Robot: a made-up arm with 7 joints. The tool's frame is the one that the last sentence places. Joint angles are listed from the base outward.
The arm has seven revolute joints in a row. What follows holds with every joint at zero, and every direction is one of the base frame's.
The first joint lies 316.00 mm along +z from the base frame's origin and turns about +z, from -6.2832 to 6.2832 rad.
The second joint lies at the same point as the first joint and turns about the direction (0, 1, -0.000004), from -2.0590 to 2.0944 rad.
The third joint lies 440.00 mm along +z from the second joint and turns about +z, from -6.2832 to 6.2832 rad.
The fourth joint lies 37.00 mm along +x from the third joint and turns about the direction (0, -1, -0.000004), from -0.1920 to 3.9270 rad.
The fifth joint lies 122.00 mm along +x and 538.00 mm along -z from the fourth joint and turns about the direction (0, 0.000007, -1), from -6.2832 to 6.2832 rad.
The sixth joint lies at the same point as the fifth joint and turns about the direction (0, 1, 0.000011), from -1.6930 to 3.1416 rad.
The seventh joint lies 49.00 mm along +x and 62.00 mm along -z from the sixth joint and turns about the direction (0, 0.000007, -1), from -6.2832 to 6.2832 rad.
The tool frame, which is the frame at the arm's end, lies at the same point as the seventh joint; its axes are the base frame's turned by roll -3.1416, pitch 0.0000 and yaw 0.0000 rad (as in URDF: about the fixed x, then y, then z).
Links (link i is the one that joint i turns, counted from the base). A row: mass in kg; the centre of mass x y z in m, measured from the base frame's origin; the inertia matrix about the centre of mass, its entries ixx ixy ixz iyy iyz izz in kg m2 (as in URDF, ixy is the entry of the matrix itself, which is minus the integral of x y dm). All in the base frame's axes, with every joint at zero. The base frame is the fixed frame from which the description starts. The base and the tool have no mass.
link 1: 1.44; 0.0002 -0.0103 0.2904; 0.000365 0 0 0.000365 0 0.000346
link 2: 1.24; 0.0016 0.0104 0.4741; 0.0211 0 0 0.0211 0 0.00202
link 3: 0.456; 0.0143 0.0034 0.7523; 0.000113 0 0 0.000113 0 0.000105
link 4: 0.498; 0.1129 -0.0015 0.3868; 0.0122 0 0.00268 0.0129 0 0.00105
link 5: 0.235; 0.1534 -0.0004 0.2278; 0.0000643 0 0 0.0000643 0 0.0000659
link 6: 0.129; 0.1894 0.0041 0.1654; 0.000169 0 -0.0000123 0.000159 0 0.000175
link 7: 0.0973; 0.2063 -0.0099 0.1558; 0.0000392 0 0 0.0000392 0 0.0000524
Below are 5 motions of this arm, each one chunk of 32 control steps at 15 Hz.
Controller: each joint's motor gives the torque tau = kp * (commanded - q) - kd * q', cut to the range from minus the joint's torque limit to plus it. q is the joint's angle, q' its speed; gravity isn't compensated. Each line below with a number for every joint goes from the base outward.
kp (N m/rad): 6.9 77 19 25 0.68 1 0.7
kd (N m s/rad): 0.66 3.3 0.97 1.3 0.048 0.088 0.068
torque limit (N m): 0.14 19 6.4 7.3 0.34 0.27 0.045
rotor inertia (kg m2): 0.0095 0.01 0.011 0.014 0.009 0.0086 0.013
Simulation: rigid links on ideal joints. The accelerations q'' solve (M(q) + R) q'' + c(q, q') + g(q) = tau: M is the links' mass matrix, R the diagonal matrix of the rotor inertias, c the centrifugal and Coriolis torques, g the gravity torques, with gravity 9.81 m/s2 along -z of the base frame. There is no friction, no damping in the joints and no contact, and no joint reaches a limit. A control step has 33 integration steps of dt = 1/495 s. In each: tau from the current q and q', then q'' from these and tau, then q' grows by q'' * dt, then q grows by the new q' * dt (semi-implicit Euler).
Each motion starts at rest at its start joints. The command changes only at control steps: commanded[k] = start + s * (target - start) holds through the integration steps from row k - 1 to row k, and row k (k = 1, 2, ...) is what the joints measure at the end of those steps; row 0 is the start. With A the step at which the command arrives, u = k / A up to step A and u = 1 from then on. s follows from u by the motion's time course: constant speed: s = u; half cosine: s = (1 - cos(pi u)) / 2; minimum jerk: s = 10 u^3 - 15 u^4 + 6 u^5; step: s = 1 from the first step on.
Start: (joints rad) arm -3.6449 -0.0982 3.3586 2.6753 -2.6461 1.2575 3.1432
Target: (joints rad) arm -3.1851 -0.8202 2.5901 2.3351 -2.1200 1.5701 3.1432
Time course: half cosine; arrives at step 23
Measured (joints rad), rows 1 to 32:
1: -3.6434 -0.1018 3.3562 2.6685 -2.6433 1.2701 3.1420
2: -3.6378 -0.1149 3.3479 2.6560 -2.6349 1.2940 3.1393
3: -3.6291 -0.1371 3.3323 2.6397 -2.6206 1.3161 3.1360
4: -3.6184 -0.1669 3.3095 2.6191 -2.6000 1.3307 3.1331
5: -3.6058 -0.2034 3.2802 2.5945 -2.5731 1.3372 3.1311
6: -3.5911 -0.2460 3.2451 2.5663 -2.5402 1.3383 3.1304
7: -3.5745 -0.2942 3.2052 2.5348 -2.5019 1.3373 3.1309
8: -3.5560 -0.3473 3.1615 2.5003 -2.4593 1.3367 3.1325
9: -3.5359 -0.4047 3.1152 2.4631 -2.4134 1.3378 3.1346
10: -3.5149 -0.4652 3.0678 2.4240 -2.3652 1.3408 3.1372
11: -3.4932 -0.5278 3.0203 2.3838 -2.3157 1.3450 3.1397
12: -3.4711 -0.5910 2.9736 2.3436 -2.2656 1.3497 3.1420
13: -3.4488 -0.6531 2.9287 2.3047 -2.2156 1.3547 3.1440
14: -3.4265 -0.7126 2.8864 2.2686 -2.1667 1.3602 3.1456
15: -3.4045 -0.7678 2.8471 2.2365 -2.1199 1.3667 3.1468
16: -3.3830 -0.8175 2.8111 2.2095 -2.0766 1.3749 3.1476
17: -3.3620 -0.8606 2.7783 2.1881 -2.0382 1.3851 3.1481
18: -3.3419 -0.8968 2.7489 2.1725 -2.0058 1.3972 3.1483
19: -3.3228 -0.9257 2.7233 2.1620 -1.9805 1.4108 3.1483
20: -3.3050 -0.9477 2.7018 2.1557 -1.9625 1.4247 3.1482
21: -3.2885 -0.9631 2.6853 2.1528 -1.9518 1.4378 3.1479
22: -3.2736 -0.9720 2.6743 2.1522 -1.9473 1.4486 3.1476
23: -3.2602 -0.9749 2.6694 2.1531 -1.9481 1.4561 3.1474
24: -3.2475 -0.9731 2.6679 2.1559 -1.9526 1.4601 3.1471
25: -3.2341 -0.9689 2.6658 2.1610 -1.9595 1.4619 3.1469
26: -3.2198 -0.9641 2.6626 2.1676 -1.9680 1.4637 3.1467
27: -3.2054 -0.9597 2.6604 2.1743 -1.9773 1.4668 3.1465
28: -3.1913 -0.9565 2.6596 2.1798 -1.9864 1.4709 3.1463
29: -3.1776 -0.9550 2.6597 2.1830 -1.9944 1.4749 3.1461
30: -3.1642 -0.9552 2.6600 2.1833 -1.9997 1.4775 3.1459
31: -3.1515 -0.9567 2.6609 2.1812 -2.0015 1.4781 3.1458
32: -3.1395 -0.9591 2.6624 2.1779 -1.9996 1.4764 3.1457

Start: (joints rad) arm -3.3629 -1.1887 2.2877 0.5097 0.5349 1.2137 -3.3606
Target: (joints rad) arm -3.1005 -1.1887 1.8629 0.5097 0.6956 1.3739 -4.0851
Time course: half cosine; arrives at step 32
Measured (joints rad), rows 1 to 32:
1: -3.3667 -1.2242 2.3173 0.5269 0.5422 1.2071 -3.3604
2: -3.3768 -1.2638 2.3761 0.5532 0.5671 1.1856 -3.3595
3: -3.3858 -1.2730 2.4229 0.5691 0.6098 1.1627 -3.3594
4: -3.3843 -1.2659 2.4342 0.5730 0.6594 1.1544 -3.3620
5: -3.3699 -1.2593 2.4122 0.5707 0.6998 1.1618 -3.3691
6: -3.3507 -1.2570 2.3777 0.5666 0.7191 1.1750 -3.3813
7: -3.3345 -1.2566 2.3496 0.5629 0.7160 1.1858 -3.3985
8: -3.3235 -1.2564 2.3343 0.5600 0.6981 1.1931 -3.4203
9: -3.3158 -1.2567 2.3275 0.5578 0.6770 1.1992 -3.4461
10: -3.3088 -1.2574 2.3211 0.5560 0.6627 1.2063 -3.4750
11: -3.3009 -1.2580 2.3099 0.5545 0.6600 1.2145 -3.5062
12: -3.2919 -1.2580 2.2928 0.5532 0.6688 1.2233 -3.5390
13: -3.2821 -1.2574 2.2719 0.5523 0.6852 1.2320 -3.5729
14: -3.2717 -1.2567 2.2501 0.5515 0.7044 1.2406 -3.6076
15: -3.2609 -1.2562 2.2294 0.5505 0.7224 1.2494 -3.6427
16: -3.2495 -1.2559 2.2103 0.5490 0.7371 1.2590 -3.6783
17: -3.2372 -1.2558 2.1921 0.5470 0.7478 1.2695 -3.7141
18: -3.2242 -1.2557 2.1741 0.5447 0.7550 1.2807 -3.7500
19: -3.2106 -1.2555 2.1559 0.5424 0.7601 1.2920 -3.7857
20: -3.1967 -1.2551 2.1374 0.5405 0.7645 1.3028 -3.8208
21: -3.1830 -1.2548 2.1193 0.5389 0.7692 1.3126 -3.8552
22: -3.1696 -1.2544 2.1019 0.5376 0.7749 1.3214 -3.8883
23: -3.1569 -1.2541 2.0858 0.5364 0.7815 1.3294 -3.9198
24: -3.1451 -1.2538 2.0711 0.5351 0.7888 1.3368 -3.9493
25: -3.1342 -1.2536 2.0578 0.5337 0.7960 1.3439 -3.9765
26: -3.1244 -1.2534 2.0460 0.5323 0.8026 1.3506 -4.0012
27: -3.1159 -1.2532 2.0356 0.5310 0.8080 1.3569 -4.0230
28: -3.1087 -1.2530 2.0267 0.5299 0.8122 1.3624 -4.0418
29: -3.1029 -1.2528 2.0196 0.5290 0.8150 1.3669 -4.0574
30: -3.0985 -1.2527 2.0142 0.5283 0.8166 1.3703 -4.0697
31: -3.0956 -1.2526 2.0107 0.5277 0.8174 1.3725 -4.0785
32: -3.0940 -1.2526 2.0092 0.5274 0.8175 1.3737 -4.0838

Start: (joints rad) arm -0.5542 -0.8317 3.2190 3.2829 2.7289 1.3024 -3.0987
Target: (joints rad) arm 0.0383 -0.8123 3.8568 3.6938 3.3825 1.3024 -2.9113
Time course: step
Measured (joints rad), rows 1 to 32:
1: -0.4290 -0.8979 3.6154 3.4754 2.7301 1.2857 -3.0891
2: -0.2716 -0.9214 3.8802 3.6908 2.8841 1.2991 -3.0651
3: -0.1924 -0.9087 3.9772 3.7853 3.1751 1.3615 -3.0303
4: -0.1792 -0.8986 3.9862 3.7910 3.4821 1.4405 -2.9875
5: -0.1981 -0.8966 3.9589 3.7559 3.7051 1.4923 -2.9455
6: -0.2176 -0.8990 3.9344 3.7194 3.8012 1.4967 -2.9118
7: -0.2233 -0.9045 3.9292 3.7001 3.7810 1.4668 -2.8903
8: -0.2172 -0.9116 3.9375 3.6959 3.6862 1.4291 -2.8818
9: -0.2056 -0.9176 3.9477 3.6974 3.5669 1.4014 -2.8843
10: -0.1923 -0.9205 3.9533 3.6987 3.4642 1.3876 -2.8941
11: -0.1776 -0.9200 3.9531 3.6992 3.4010 1.3832 -2.9072
12: -0.1605 -0.9170 3.9490 3.7003 3.3816 1.3833 -2.9199
13: -0.1406 -0.9129 3.9438 3.7029 3.3964 1.3852 -2.9298
14: -0.1181 -0.9089 3.9395 3.7065 3.4298 1.3885 -2.9357
15: -0.0940 -0.9061 3.9369 3.7099 3.4663 1.3929 -2.9375
16: -0.0692 -0.9050 3.9364 3.7118 3.4946 1.3978 -2.9363
17: -0.0441 -0.9056 3.9375 3.7120 3.5098 1.4023 -2.9330
18: -0.0186 -0.9075 3.9397 3.7105 3.5124 1.4052 -2.9290
19: 0.0069 -0.9099 3.9419 3.7077 3.5065 1.4061 -2.9253
20: 0.0305 -0.9125 3.9425 3.7029 3.4973 1.4047 -2.9226
21: 0.0523 -0.9146 3.9424 3.6978 3.4890 1.4010 -2.9211
22: 0.0737 -0.9159 3.9424 3.6947 3.4837 1.3957 -2.9207
23: 0.0950 -0.9163 3.9426 3.6939 3.4823 1.3910 -2.9212
24: 0.1159 -0.9159 3.9423 3.6947 3.4839 1.3882 -2.9222
25: 0.1357 -0.9147 3.9414 3.6961 3.4866 1.3878 -2.9234
26: 0.1541 -0.9134 3.9400 3.6976 3.4889 1.3892 -2.9244
27: 0.1708 -0.9121 3.9387 3.6990 3.4897 1.3914 -2.9252
28: 0.1856 -0.9112 3.9377 3.7000 3.4886 1.3935 -2.9256
29: 0.1986 -0.9107 3.9372 3.7005 3.4864 1.3951 -2.9256
30: 0.2095 -0.9107 3.9373 3.7006 3.4838 1.3959 -2.9254
31: 0.2185 -0.9111 3.9377 3.7004 3.4819 1.3959 -2.9251
32: 0.2256 -0.9117 3.9383 3.6998 3.4812 1.3954 -2.9248

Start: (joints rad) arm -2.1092 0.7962 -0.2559 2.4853 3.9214 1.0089 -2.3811
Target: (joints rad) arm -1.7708 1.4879 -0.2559 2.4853 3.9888 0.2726 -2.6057
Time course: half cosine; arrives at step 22
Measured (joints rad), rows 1 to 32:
1: -2.1094 0.8182 -0.2572 2.4835 3.9221 1.0145 -2.3816
2: -2.1087 0.8620 -0.2519 2.4518 3.9248 1.0163 -2.3828
3: -2.1070 0.9185 -0.2428 2.3981 3.9335 0.9928 -2.3852
4: -2.1052 0.9823 -0.2324 2.3404 3.9502 0.9368 -2.3889
5: -2.1037 1.0462 -0.2220 2.2903 3.9725 0.8567 -2.3944
6: -2.1020 1.1039 -0.2140 2.2552 3.9943 0.7690 -2.4021
7: -2.0997 1.1522 -0.2102 2.2395 4.0089 0.6906 -2.4122
8: -2.0967 1.1913 -0.2106 2.2439 4.0119 0.6315 -2.4245
9: -2.0932 1.2236 -0.2143 2.2648 4.0035 0.5932 -2.4388
10: -2.0891 1.2530 -0.2200 2.2949 3.9879 0.5705 -2.4547
11: -2.0845 1.2832 -0.2258 2.3262 3.9711 0.5549 -2.4716
12: -2.0791 1.3178 -0.2305 2.3517 3.9581 0.5378 -2.4891
13: -2.0728 1.3588 -0.2330 2.3670 3.9520 0.5131 -2.5066
14: -2.0651 1.4062 -0.2330 2.3705 3.9531 0.4782 -2.5235
15: -2.0561 1.4582 -0.2308 2.3632 3.9596 0.4336 -2.5396
16: -2.0457 1.5115 -0.2268 2.3481 3.9686 0.3830 -2.5542
17: -2.0339 1.5618 -0.2220 2.3294 3.9769 0.3314 -2.5672
18: -2.0209 1.6051 -0.2176 2.3118 3.9816 0.2841 -2.5785
19: -2.0069 1.6381 -0.2145 2.2994 3.9818 0.2454 -2.5879
20: -1.9921 1.6590 -0.2132 2.2946 3.9778 0.2181 -2.5954
21: -1.9768 1.6677 -0.2139 2.2978 3.9717 0.2031 -2.6010
22: -1.9612 1.6654 -0.2160 2.3073 3.9659 0.2001 -2.6046
23: -1.9453 1.6554 -0.2194 2.3216 3.9626 0.2067 -2.6063
24: -1.9292 1.6424 -0.2236 2.3394 3.9629 0.2190 -2.6063
25: -1.9126 1.6301 -0.2277 2.3569 3.9665 0.2331 -2.6054
26: -1.8954 1.6212 -0.2306 2.3700 3.9725 0.2455 -2.6039
27: -1.8772 1.6170 -0.2321 2.3764 3.9789 0.2535 -2.6025
28: -1.8578 1.6179 -0.2320 2.3757 3.9840 0.2561 -2.6013
29: -1.8372 1.6229 -0.2306 2.3692 3.9867 0.2535 -2.6005
30: -1.8155 1.6303 -0.2283 2.3590 3.9865 0.2471 -2.6001
31: -1.7935 1.6382 -0.2246 2.3482 3.9838 0.2388 -2.6000
32: -1.7719 1.6446 -0.2204 2.3393 3.9797 0.2302 -2.6000

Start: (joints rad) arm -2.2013 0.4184 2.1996 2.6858 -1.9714 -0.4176 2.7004
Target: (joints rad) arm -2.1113 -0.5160 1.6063 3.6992 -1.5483 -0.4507 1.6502
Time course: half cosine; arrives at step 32
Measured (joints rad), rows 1 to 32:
1: -2.2015 0.4290 2.1983 2.6772 -1.9758 -0.4415 2.7008
2: -2.1907 0.4471 2.1798 2.6766 -1.9909 -0.4860 2.7010
3: -2.1692 0.4625 2.1575 2.6943 -2.0149 -0.5219 2.6986
4: -2.1461 0.4688 2.1392 2.7247 -2.0387 -0.5379 2.6915
5: -2.1314 0.4621 2.1255 2.7581 -2.0530 -0.5357 2.6783
6: -2.1292 0.4414 2.1148 2.7896 -2.0531 -0.5235 2.6584
7: -2.1403 0.4076 2.1050 2.8187 -2.0383 -0.5100 2.6319
8: -2.1622 0.3634 2.0947 2.8485 -2.0114 -0.5017 2.5997
9: -2.1826 0.3129 2.0827 2.8848 -1.9761 -0.5018 2.5629
10: -2.1968 0.2605 2.0669 2.9249 -1.9357 -0.5098 2.5222
11: -2.2006 0.2092 2.0466 2.9668 -1.8955 -0.5225 2.4787
12: -2.1910 0.1598 2.0228 3.0097 -1.8601 -0.5359 2.4329
13: -2.1768 0.1119 1.9970 3.0523 -1.8324 -0.5467 2.3852
14: -2.1653 0.0639 1.9699 3.0977 -1.8128 -0.5528 2.3359
15: -2.1585 0.0144 1.9419 3.1488 -1.7985 -0.5547 2.2852
16: -2.1547 -0.0370 1.9125 3.2060 -1.7842 -0.5540 2.2333
17: -2.1514 -0.0902 1.8815 3.2668 -1.7646 -0.5531 2.1806
18: -2.1472 -0.1444 1.8486 3.3278 -1.7368 -0.5535 2.1273
19: -2.1424 -0.1988 1.8143 3.3864 -1.7012 -0.5559 2.0742
20: -2.1383 -0.2525 1.7789 3.4419 -1.6609 -0.5601 2.0218
21: -2.1357 -0.3044 1.7430 3.4945 -1.6203 -0.5653 1.9708
22: -2.1345 -0.3538 1.7074 3.5445 -1.5832 -0.5706 1.9219
23: -2.1344 -0.3999 1.6727 3.5919 -1.5521 -0.5754 1.8755
24: -2.1347 -0.4422 1.6397 3.6363 -1.5276 -0.5793 1.8322
25: -2.1350 -0.4805 1.6090 3.6772 -1.5090 -0.5823 1.7923
26: -2.1351 -0.5142 1.5813 3.7139 -1.4946 -0.5843 1.7561
27: -2.1347 -0.5432 1.5570 3.7460 -1.4827 -0.5855 1.7240
28: -2.1338 -0.5672 1.5366 3.7729 -1.4722 -0.5861 1.6962
29: -2.1324 -0.5862 1.5202 3.7946 -1.4625 -0.5861 1.6730
30: -2.1307 -0.5999 1.5081 3.8108 -1.4538 -0.5858 1.6546
31: -2.1285 -0.6085 1.5004 3.8215 -1.4466 -0.5854 1.6412
32: -2.1261 -0.6118 1.4968 3.8267 -1.4417 -0.5849 1.6330

